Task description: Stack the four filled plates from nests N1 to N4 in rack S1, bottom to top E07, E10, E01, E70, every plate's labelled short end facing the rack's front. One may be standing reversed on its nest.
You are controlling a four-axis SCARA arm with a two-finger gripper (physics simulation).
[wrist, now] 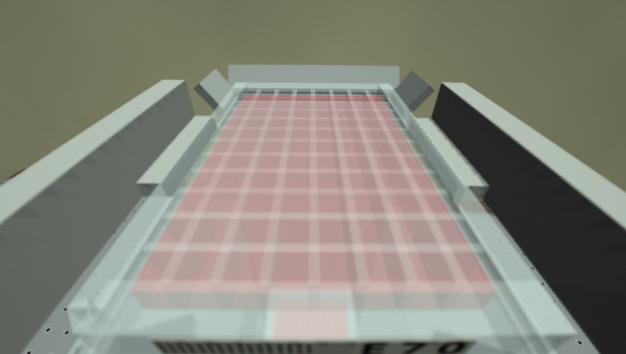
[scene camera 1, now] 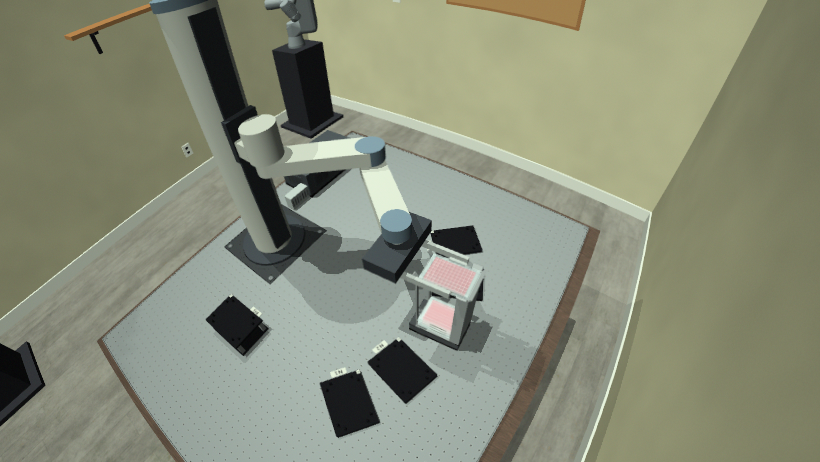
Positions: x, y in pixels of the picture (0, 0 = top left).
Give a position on a filled plate E70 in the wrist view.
299, 210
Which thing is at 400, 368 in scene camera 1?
A nest N2.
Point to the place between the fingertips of the gripper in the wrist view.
313, 105
